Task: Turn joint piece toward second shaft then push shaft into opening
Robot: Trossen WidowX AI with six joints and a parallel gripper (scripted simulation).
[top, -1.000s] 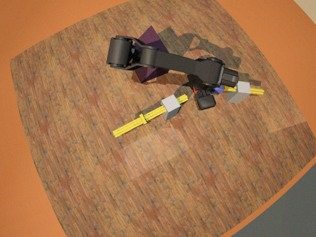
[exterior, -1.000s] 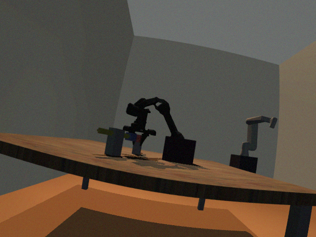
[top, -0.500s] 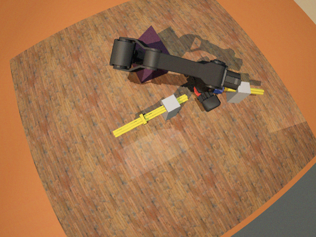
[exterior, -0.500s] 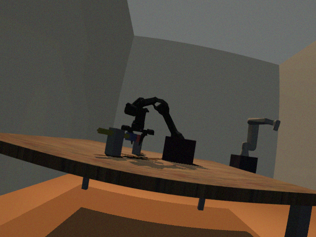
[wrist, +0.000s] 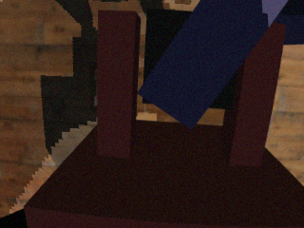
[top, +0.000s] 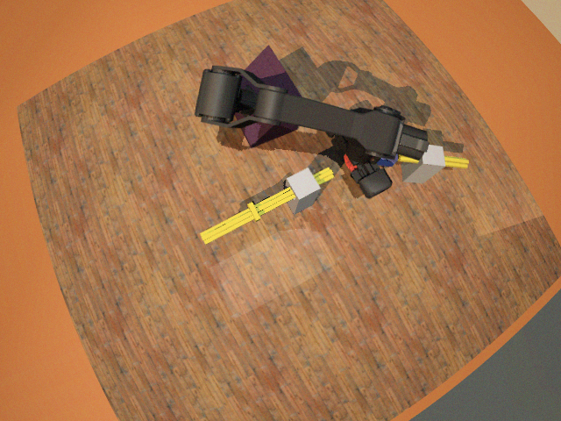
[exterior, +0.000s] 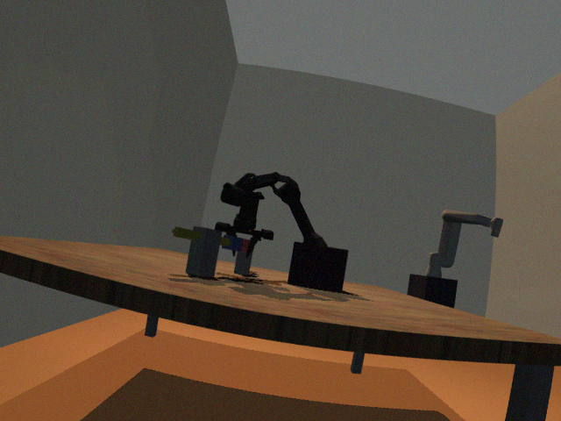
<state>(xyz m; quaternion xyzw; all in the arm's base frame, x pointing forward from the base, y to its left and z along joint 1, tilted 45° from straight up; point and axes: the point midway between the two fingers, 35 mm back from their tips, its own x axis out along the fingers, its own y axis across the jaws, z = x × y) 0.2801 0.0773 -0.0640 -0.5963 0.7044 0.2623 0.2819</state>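
The red joint piece lies 4 cm above my gripper tip and 2 cm to the left of it.
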